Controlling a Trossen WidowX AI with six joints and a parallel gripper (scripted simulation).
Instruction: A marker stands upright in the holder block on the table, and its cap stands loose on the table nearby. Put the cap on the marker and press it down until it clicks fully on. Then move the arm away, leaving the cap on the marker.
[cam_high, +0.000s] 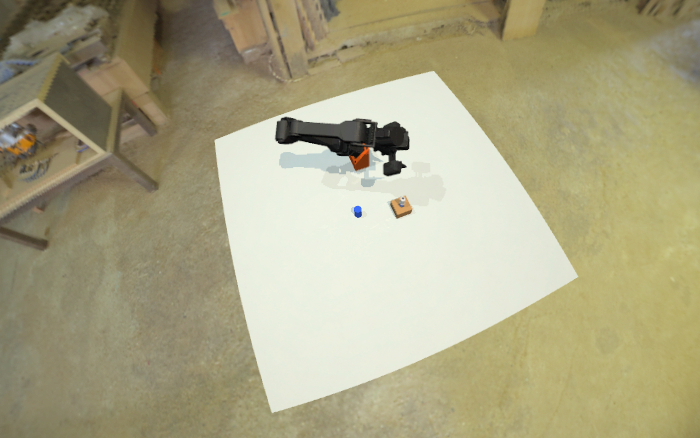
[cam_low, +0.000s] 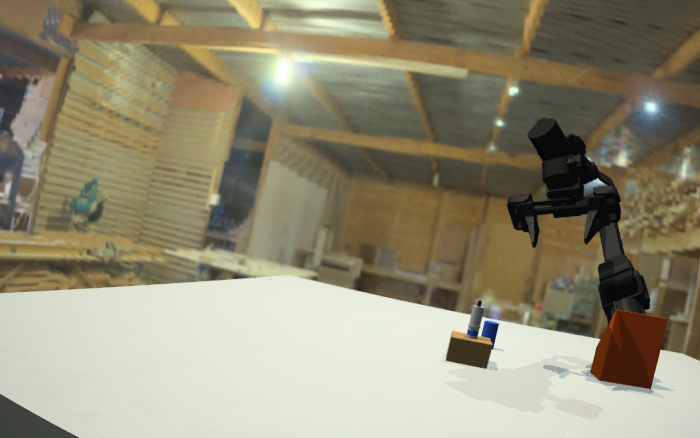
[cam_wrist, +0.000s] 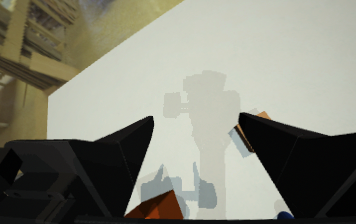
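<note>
My gripper tip is 7 cm short of the blue cap, 21 cm to the left of it and 18 cm above it. The rest, counted from my gripper tip: grey marker: 10 cm ahead, 4 cm to the right, 14 cm below; brown holder block: 10 cm ahead, 4 cm to the right, 19 cm below.
</note>
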